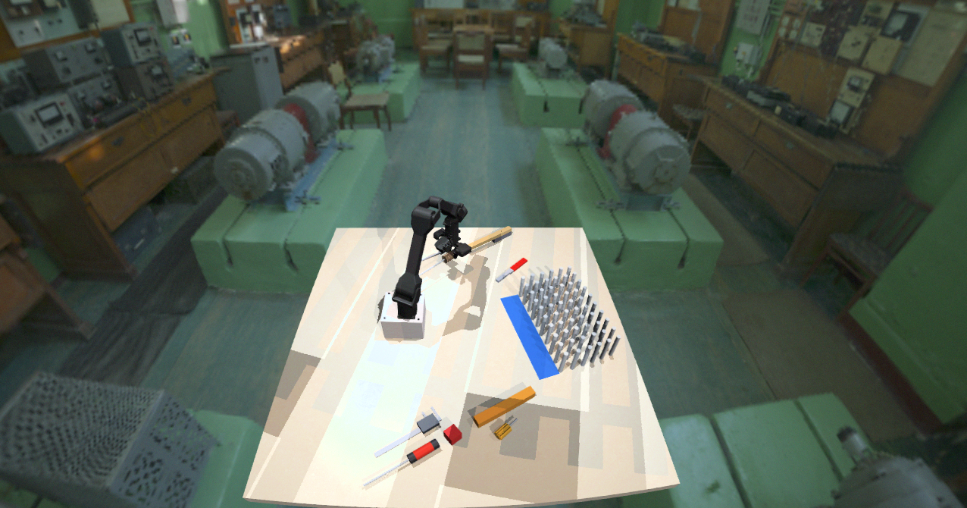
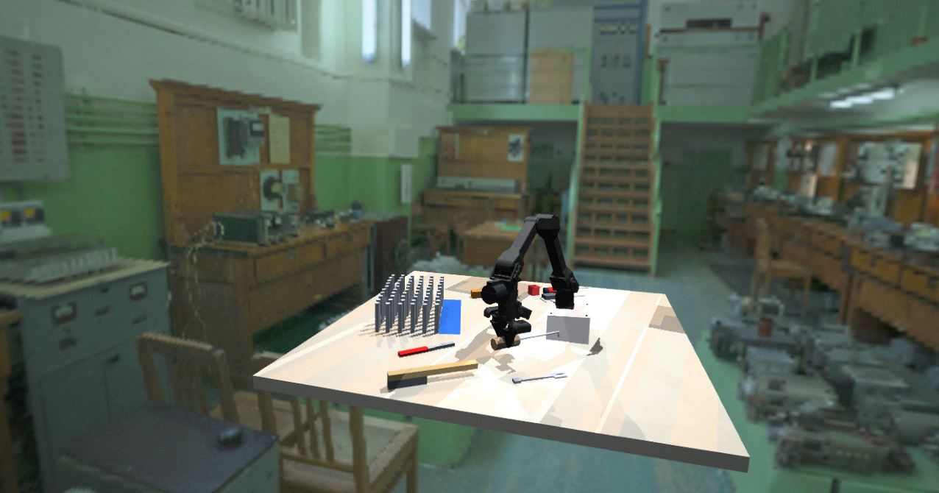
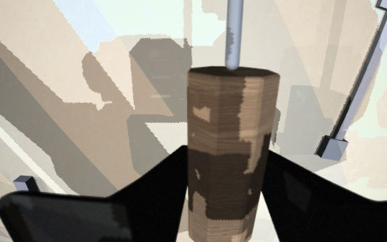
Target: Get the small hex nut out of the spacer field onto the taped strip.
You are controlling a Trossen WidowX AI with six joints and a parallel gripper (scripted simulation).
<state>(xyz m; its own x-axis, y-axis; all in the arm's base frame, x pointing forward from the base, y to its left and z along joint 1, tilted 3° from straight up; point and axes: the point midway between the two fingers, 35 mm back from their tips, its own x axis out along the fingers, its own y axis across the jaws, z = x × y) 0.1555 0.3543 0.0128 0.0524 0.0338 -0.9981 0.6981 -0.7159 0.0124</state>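
The grey wrench is 12 cm behind my gripper tip, 6 cm to the left of it and 6 cm below it. From my gripper tip the other things lie so: red block (2 cm ahead, 79 cm to the right, 4 cm below); then blue taped strip (30 cm ahead, 38 cm to the right, 6 cm below); then orange bar (19 cm ahead, 69 cm to the right, 5 cm below).
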